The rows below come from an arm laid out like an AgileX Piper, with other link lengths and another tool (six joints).
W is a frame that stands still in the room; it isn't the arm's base.
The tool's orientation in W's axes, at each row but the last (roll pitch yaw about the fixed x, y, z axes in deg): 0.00 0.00 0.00; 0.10 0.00 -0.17; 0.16 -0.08 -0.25; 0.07 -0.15 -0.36; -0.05 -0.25 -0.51; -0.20 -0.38 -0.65; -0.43 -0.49 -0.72; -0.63 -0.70 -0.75; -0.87 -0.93 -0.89; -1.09 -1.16 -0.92
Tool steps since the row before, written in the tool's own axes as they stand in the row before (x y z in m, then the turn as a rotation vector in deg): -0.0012 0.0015 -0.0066 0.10 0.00 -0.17; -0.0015 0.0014 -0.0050 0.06 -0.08 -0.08; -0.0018 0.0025 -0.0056 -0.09 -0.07 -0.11; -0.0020 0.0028 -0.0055 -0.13 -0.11 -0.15; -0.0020 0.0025 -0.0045 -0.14 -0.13 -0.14; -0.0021 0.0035 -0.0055 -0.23 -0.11 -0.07; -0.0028 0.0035 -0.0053 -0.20 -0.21 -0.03; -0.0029 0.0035 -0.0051 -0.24 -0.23 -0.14; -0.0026 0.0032 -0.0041 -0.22 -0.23 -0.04; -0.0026 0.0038 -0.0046 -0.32 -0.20 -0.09
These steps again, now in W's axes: -0.0012 0.0015 -0.0066 0.10 0.00 -0.17; -0.0015 0.0014 -0.0050 0.06 -0.08 -0.08; -0.0018 0.0025 -0.0056 -0.09 -0.07 -0.11; -0.0020 0.0028 -0.0055 -0.13 -0.11 -0.15; -0.0020 0.0025 -0.0045 -0.14 -0.13 -0.14; -0.0020 0.0035 -0.0055 -0.23 -0.11 -0.07; -0.0027 0.0035 -0.0053 -0.20 -0.21 -0.03; -0.0028 0.0035 -0.0052 -0.24 -0.23 -0.14; -0.0025 0.0032 -0.0042 -0.22 -0.23 -0.04; -0.0024 0.0038 -0.0047 -0.32 -0.20 -0.09
